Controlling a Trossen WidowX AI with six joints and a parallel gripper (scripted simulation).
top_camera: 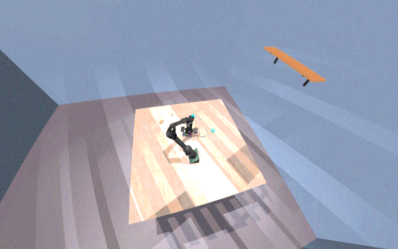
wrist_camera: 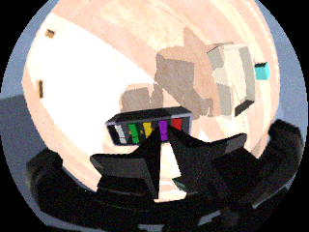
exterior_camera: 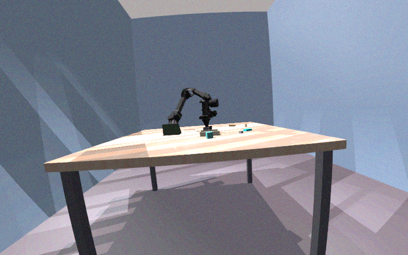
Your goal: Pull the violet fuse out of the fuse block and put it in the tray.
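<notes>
Right now the white tray is 1 cm ahead of my gripper tip, 18 cm to the right of it and 3 cm below it. The rest, counted from my gripper tip: teal block (30 cm to the right, 2 cm below).
</notes>
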